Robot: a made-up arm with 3 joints. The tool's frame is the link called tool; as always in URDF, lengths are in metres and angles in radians. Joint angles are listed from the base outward.
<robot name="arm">
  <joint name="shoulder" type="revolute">
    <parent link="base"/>
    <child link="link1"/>
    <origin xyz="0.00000 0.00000 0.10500" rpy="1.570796 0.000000 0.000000"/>
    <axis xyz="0 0 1"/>
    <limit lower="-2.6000" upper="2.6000"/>
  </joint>
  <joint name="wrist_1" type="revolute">
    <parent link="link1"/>
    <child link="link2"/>
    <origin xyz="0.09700 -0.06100 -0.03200" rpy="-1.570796 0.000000 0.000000"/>
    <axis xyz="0 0 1"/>
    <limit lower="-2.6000" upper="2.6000"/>
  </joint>
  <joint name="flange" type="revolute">
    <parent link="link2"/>
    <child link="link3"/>
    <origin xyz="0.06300 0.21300 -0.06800" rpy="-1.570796 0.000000 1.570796"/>
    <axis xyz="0 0 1"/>
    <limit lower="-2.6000" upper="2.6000"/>
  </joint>
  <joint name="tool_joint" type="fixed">
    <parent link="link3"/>
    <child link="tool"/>
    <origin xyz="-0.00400 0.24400 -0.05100" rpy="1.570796 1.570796 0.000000"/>
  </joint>
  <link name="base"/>
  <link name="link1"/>
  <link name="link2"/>
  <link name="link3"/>
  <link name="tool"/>
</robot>
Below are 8 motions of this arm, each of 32 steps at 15 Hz.
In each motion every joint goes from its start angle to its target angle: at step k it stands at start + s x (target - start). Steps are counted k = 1, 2, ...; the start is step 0. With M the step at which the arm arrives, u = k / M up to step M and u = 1 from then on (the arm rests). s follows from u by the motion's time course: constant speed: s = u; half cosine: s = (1 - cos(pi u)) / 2; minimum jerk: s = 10 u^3 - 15 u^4 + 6 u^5.
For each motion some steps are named. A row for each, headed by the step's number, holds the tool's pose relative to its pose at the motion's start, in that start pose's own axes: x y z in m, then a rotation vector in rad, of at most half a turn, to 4 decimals.
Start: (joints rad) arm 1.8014 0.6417 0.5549
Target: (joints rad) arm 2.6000 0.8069 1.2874
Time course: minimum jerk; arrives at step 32
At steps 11, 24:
11: 0.0405 -0.0807 0.0173 -0.2754 -0.1368 -0.0550
24: 0.0750 -0.2732 0.1827 -1.1088 -0.4730 -0.3427

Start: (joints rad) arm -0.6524 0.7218 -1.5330
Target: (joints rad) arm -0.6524 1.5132 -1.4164
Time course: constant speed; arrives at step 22
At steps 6, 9, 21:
6: -0.1003 -0.0072 -0.0136 -0.0317 0.2155 0.0116
9: -0.1509 -0.0112 -0.0121 -0.0473 0.3232 0.0199
21: -0.3421 -0.0288 0.0472 -0.1060 0.7525 0.0705

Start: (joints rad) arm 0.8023 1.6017 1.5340
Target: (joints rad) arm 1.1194 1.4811 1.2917
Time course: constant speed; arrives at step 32
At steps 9, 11, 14, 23, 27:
9: -0.0015 0.0041 -0.0160 -0.0210 0.0339 -0.0012
11: -0.0018 0.0047 -0.0196 -0.0257 0.0414 -0.0021
14: -0.0023 0.0056 -0.0251 -0.0328 0.0525 -0.0041
23: -0.0038 0.0068 -0.0419 -0.0539 0.0851 -0.0134
27: -0.0045 0.0067 -0.0495 -0.0633 0.0992 -0.0193

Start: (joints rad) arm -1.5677 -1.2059 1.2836
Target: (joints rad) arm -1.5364 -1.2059 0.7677
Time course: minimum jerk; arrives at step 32
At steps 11, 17, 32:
11: 0.0006 0.0279 0.0028 0.1230 -0.0009 -0.0024
17: 0.0016 0.0682 0.0137 0.3044 -0.0026 -0.0057
32: 0.0033 0.1180 0.0398 0.5451 -0.0059 -0.0097

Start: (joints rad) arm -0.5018 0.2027 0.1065
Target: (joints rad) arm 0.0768 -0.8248 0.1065
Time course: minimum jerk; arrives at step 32
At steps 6, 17, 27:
6: 0.0192 -0.0085 0.0044 -0.0050 -0.0223 -0.0528
17: 0.1829 -0.1226 0.0923 0.0275 -0.2641 -0.6002
27: 0.2490 -0.2320 0.1971 0.1704 -0.4531 -1.0237

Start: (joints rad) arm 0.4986 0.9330 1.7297
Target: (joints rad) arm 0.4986 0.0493 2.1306
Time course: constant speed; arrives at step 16
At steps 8, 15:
8: -0.0169 -0.0410 -0.0411 -0.1972 0.4278 0.1134
15: -0.0332 -0.0757 -0.0661 -0.3540 0.7835 0.2832

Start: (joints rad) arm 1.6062 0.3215 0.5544
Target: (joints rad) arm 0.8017 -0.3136 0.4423
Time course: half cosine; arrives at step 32
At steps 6, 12, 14, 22, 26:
6: -0.0177 0.0094 -0.0094 0.0291 0.0833 -0.0117
12: -0.0698 0.0324 -0.0305 0.0894 0.3082 -0.0435
14: -0.0936 0.0409 -0.0373 0.1070 0.4032 -0.0568
22: -0.1989 0.0664 -0.0505 0.1296 0.7838 -0.1086
26: -0.2407 0.0716 -0.0492 0.1181 0.9220 -0.1262

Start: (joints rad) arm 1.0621 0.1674 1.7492
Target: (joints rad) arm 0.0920 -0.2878 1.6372
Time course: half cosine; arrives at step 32
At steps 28, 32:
28: -0.1883 0.1437 0.0042 0.0497 0.2857 0.9821
32: -0.1982 0.1444 0.0042 0.0424 0.2963 1.0199

